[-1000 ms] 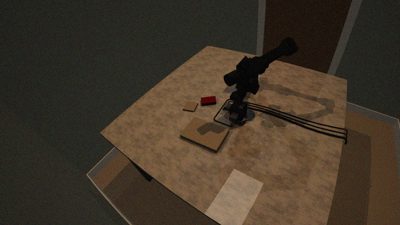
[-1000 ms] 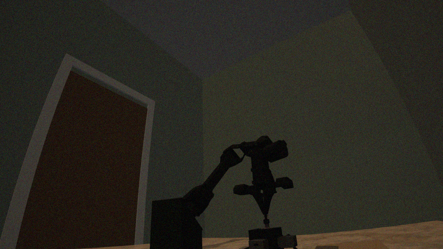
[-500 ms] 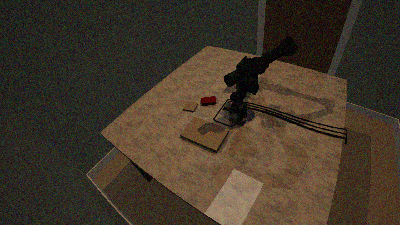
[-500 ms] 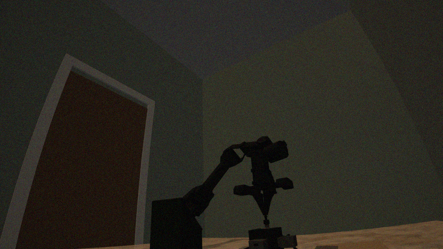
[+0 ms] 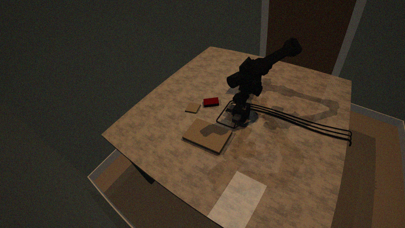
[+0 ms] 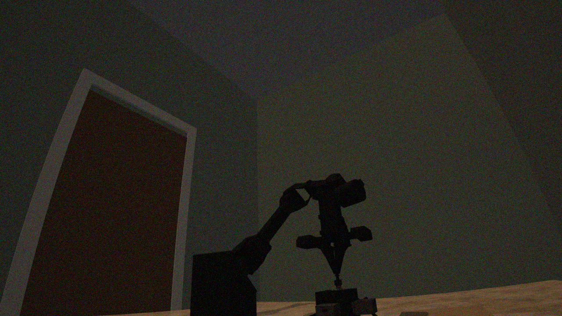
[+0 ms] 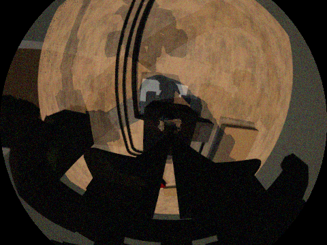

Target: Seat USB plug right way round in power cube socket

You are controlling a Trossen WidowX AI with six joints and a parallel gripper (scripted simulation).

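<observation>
The USB plug lies 20 mm below my gripper tip. Also, from my gripper tip: red block: 20 mm behind, 230 mm to the right, 100 mm below; tan tile: 70 mm ahead, 310 mm to the right, 110 mm below; tan slab: 220 mm ahead, 110 mm to the right, 100 mm below.
</observation>
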